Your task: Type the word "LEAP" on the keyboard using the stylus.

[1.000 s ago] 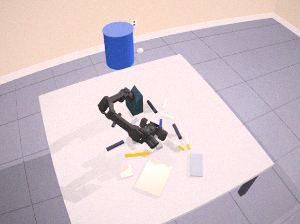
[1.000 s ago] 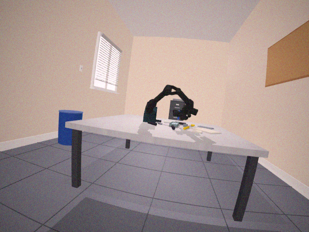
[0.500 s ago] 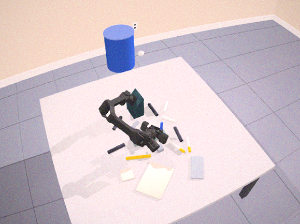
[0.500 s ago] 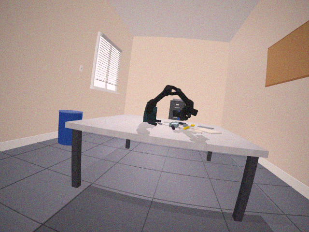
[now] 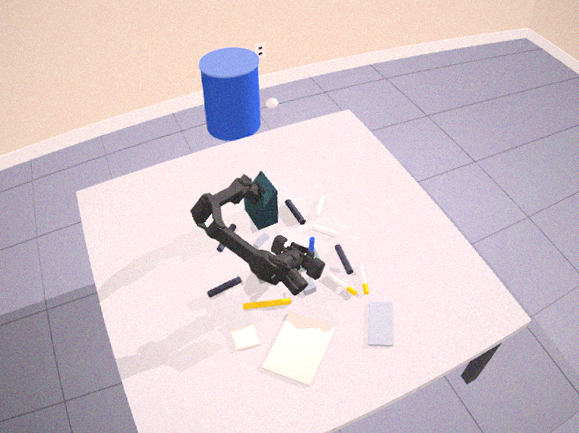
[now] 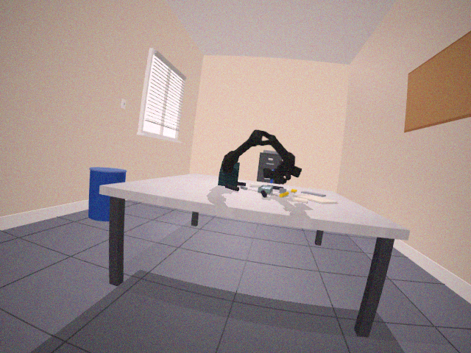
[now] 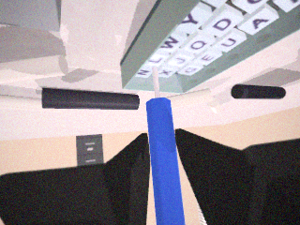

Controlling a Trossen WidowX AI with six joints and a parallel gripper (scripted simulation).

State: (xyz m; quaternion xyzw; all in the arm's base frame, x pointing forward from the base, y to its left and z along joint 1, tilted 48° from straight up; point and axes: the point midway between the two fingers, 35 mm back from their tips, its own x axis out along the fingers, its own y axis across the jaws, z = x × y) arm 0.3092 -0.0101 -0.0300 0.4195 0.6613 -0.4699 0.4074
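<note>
Right now the grey cube is 80 mm ahead of my gripper tip, 60 mm to the right of it and 60 mm below it. From my gripper tip the other things lie so: blue stylus (10 mm below); grey slab (320 mm ahead, 70 mm to the left, 70 mm below).
</note>
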